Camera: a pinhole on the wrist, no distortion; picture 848 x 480 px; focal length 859.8 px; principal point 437.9 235.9 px. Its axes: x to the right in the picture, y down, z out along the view. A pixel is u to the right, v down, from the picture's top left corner.
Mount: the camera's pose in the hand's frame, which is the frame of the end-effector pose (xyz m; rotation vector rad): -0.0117 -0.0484 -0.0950 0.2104 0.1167 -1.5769
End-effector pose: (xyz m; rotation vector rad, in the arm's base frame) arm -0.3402 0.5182 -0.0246 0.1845 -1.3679 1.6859
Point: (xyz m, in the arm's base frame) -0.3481 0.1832 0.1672
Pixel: 439.3 194.3
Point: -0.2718 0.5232 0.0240
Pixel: 607.0 351.6
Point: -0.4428 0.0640 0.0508
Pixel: 180.4 66.9
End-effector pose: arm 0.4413 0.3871 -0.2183 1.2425 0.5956 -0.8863
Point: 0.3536 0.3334 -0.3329
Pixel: outside the picture
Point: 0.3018 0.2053 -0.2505
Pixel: 558.5 306.3
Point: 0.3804 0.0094 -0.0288
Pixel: 126.7 143.9
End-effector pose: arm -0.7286 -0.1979 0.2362 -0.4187 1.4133 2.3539
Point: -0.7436 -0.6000 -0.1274
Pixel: behind the camera
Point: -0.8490 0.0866 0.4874
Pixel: outside the picture
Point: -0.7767 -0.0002 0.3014
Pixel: 144.2 457.8
